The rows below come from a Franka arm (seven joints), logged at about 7 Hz.
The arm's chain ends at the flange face. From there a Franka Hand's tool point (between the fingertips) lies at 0.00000 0.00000 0.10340 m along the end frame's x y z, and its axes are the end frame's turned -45 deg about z.
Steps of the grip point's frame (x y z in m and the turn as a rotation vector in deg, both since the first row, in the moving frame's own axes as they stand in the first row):
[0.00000 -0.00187 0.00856 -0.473 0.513 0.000]
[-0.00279 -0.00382 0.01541 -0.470 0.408 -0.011]
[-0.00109 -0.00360 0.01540 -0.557 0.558 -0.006]
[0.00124 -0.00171 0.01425 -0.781 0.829 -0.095]
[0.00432 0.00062 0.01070 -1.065 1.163 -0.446]
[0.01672 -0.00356 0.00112 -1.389 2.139 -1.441]
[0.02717 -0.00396 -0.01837 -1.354 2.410 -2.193]
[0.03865 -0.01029 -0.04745 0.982 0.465 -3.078]
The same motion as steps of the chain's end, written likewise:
[-0.00258 -0.00127 0.00857 0.028 0.697 0.000]
[-0.00579 -0.00081 0.01542 -0.044 0.621 -0.011]
[-0.00474 -0.00177 0.01541 0.001 0.788 -0.006]
[-0.00239 -0.00202 0.01427 0.034 1.138 -0.095]
[0.00065 -0.00248 0.01074 0.069 1.575 -0.446]
[0.00482 -0.01333 0.00122 0.530 2.495 -1.441]
[0.01164 -0.02057 -0.01825 0.747 2.662 -2.193]
[0.02076 -0.03278 -0.04743 1.023 -0.366 -3.078]

